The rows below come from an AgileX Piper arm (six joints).
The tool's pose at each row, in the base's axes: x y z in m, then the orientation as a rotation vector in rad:
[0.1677 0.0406 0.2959 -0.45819 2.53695 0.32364]
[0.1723 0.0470 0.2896 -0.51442 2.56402 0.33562]
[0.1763 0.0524 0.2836 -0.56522 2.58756 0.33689]
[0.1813 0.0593 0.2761 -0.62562 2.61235 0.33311]
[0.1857 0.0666 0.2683 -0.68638 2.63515 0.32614]
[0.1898 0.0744 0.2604 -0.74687 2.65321 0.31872]
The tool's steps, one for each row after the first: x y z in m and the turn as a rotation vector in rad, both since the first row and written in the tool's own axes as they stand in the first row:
[-0.0019 0.0032 0.0094 -0.02240 0.03885 -0.02928]
[-0.0032 0.0058 0.0179 -0.03576 0.07393 -0.05732]
[-0.0048 0.0092 0.0286 -0.04779 0.11347 -0.09174]
[-0.0059 0.0131 0.0394 -0.05767 0.15213 -0.12673]
[-0.0069 0.0176 0.0503 -0.06708 0.18707 -0.16205]

